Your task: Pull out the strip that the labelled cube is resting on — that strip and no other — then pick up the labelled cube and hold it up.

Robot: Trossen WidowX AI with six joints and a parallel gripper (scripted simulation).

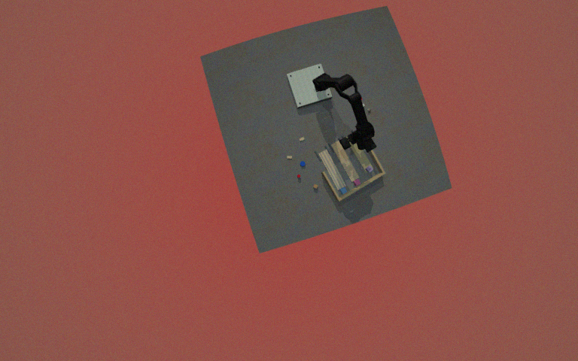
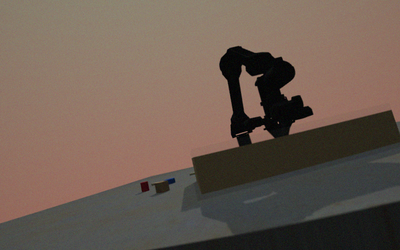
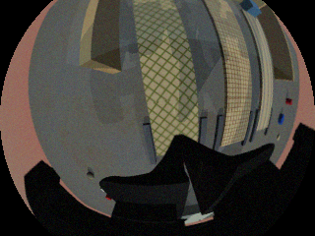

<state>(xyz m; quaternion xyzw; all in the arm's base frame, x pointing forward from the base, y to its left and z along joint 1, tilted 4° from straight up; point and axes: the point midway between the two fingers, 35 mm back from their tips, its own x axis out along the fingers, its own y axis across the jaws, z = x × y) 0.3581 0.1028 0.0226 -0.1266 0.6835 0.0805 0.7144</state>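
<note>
The tan checked strip lies 9 cm ahead of my gripper tip, 3 cm to the left of it and 2 cm below it. From my gripper tip the other things lie so: blue block: 32 cm to the right, 7 cm ahead, 1 cm below; then tan block: 28 cm to the right, 21 cm ahead, 1 cm below; then labelled cube: 20 cm ahead, 6 cm to the left.
</note>
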